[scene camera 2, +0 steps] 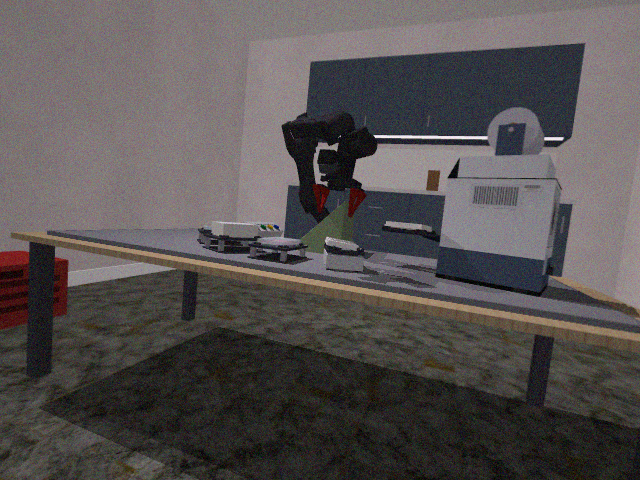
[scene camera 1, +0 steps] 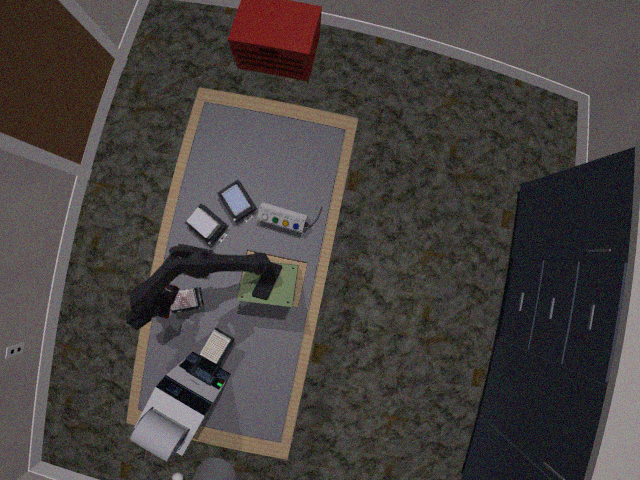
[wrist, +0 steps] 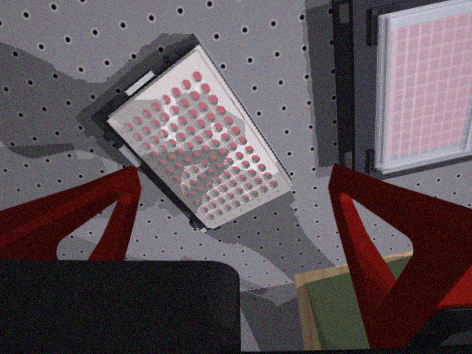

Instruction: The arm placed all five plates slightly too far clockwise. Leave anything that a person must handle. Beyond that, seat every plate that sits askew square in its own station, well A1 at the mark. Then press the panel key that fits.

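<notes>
My gripper point(scene camera 1: 170, 302) point(scene camera 2: 336, 211) point(wrist: 234, 176) is open and empty, above a plate point(wrist: 200, 145) with rows of red wells. That plate lies at an angle in a dark station, its edges nearly in line with it. A lidded pink plate point(wrist: 430, 90) sits in a dark station at the right of the wrist view. A pale blue plate point(scene camera 1: 235, 198) and a white plate point(scene camera 1: 205, 222) point(scene camera 2: 235, 228) are in stations beyond the arm. A cream plate point(scene camera 1: 217, 346) point(scene camera 2: 408, 226) is at the machine's front. The key panel point(scene camera 1: 281, 219) has white, green, yellow and blue keys. No A1 mark is readable.
A white and dark machine point(scene camera 1: 178, 403) point(scene camera 2: 496, 222) stands on the table point(scene camera 1: 273, 105). A green board point(scene camera 1: 289, 289) point(wrist: 332, 310) on a wooden base stands beyond the gripper, partly under the arm. A red cabinet point(scene camera 1: 276, 25) stands past the table's far end.
</notes>
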